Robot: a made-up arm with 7 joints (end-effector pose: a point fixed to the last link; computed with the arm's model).
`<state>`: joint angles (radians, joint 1 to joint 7).
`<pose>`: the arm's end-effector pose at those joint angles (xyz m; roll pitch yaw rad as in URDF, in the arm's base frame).
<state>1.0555 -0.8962 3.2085 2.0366 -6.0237 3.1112 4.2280</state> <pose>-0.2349 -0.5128 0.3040 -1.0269 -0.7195 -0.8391</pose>
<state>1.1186 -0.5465 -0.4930 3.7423 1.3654 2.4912 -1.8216</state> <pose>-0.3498 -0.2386 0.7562 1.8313 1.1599 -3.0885</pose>
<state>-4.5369 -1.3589 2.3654 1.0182 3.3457 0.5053 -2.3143</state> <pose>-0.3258 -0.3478 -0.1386 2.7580 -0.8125 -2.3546</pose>
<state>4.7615 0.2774 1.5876 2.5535 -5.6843 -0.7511 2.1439</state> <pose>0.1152 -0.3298 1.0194 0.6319 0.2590 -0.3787</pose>
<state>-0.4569 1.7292 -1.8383 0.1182 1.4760 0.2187 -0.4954</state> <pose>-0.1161 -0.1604 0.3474 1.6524 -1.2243 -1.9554</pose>
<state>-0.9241 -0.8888 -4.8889 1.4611 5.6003 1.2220 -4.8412</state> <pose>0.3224 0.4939 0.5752 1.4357 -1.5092 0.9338</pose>
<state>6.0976 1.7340 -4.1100 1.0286 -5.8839 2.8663 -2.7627</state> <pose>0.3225 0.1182 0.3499 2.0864 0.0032 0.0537</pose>
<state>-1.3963 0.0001 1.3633 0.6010 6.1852 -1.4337 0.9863</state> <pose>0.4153 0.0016 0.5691 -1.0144 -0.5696 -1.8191</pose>
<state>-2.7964 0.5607 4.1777 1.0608 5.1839 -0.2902 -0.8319</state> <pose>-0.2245 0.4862 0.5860 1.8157 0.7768 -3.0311</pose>
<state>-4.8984 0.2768 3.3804 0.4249 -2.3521 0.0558 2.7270</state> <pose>0.0902 -0.2748 0.2695 -2.9324 -0.7158 -1.9697</pose>
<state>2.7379 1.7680 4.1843 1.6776 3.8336 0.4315 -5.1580</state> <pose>-0.3304 0.7117 0.3700 -0.3961 0.8998 1.3963</pose>
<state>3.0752 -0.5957 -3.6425 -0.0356 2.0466 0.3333 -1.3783</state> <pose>0.0096 -0.1005 0.1005 2.8781 0.3025 -1.3418</pose>
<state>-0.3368 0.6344 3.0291 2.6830 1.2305 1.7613 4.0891</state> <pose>0.2256 -0.2101 1.0317 1.6653 0.7613 -0.7265</pose>
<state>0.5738 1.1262 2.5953 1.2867 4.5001 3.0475 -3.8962</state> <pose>0.1457 0.4114 0.5956 -2.6611 -0.7517 -0.6544</pose>
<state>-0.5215 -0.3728 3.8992 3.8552 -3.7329 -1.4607 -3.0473</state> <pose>-0.1826 0.2132 0.8109 -1.0489 -0.9358 0.5914</pose>
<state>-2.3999 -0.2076 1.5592 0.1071 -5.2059 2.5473 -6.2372</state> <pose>0.2048 0.0416 0.3236 0.0551 0.8272 1.3061</pose>
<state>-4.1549 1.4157 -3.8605 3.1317 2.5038 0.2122 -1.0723</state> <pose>-0.5622 0.7476 0.3733 1.4020 0.8232 -2.9106</pose>
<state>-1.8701 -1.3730 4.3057 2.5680 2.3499 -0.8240 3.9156</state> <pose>-0.0074 0.7847 0.1081 -2.4042 -0.2093 0.8015</pose>
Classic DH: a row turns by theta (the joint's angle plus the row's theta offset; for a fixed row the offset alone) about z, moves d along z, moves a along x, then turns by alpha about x. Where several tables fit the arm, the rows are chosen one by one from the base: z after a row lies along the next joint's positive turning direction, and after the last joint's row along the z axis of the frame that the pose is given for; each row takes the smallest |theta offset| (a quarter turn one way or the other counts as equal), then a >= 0, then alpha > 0; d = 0 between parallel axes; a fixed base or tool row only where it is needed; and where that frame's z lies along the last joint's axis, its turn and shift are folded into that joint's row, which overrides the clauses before.
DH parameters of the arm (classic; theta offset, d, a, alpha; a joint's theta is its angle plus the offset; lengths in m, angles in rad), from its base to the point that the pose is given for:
joint 1: 0 0.206 0 -1.5708
joint 2: 0 0 0 1.5708
joint 3: 0 0.439 0.079 1.5708
joint 4: 0 0 0.078 1.5708
joint 5: 0 0.344 0 1.5708
joint 6: 0 0 0.112 -1.5708
joint 7: 0 0.143 0 0

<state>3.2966 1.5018 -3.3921 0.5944 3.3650 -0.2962 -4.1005</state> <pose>-0.0055 -0.0373 0.4813 1.0969 -1.0167 2.1250</pose>
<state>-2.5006 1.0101 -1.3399 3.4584 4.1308 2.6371 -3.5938</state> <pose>-0.2855 -0.3765 0.6968 3.0997 1.4127 -2.4291</pose>
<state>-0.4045 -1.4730 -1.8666 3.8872 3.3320 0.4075 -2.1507</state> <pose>-0.6111 0.5685 0.3786 -1.0561 1.0793 0.4702</pose>
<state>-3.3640 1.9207 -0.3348 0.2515 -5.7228 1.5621 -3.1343</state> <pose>0.0647 -0.0366 0.0529 -0.8750 0.1115 3.0130</pose>
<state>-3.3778 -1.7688 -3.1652 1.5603 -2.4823 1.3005 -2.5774</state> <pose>0.4418 -0.1881 -0.4694 -2.4150 -0.9979 -1.7606</pose>
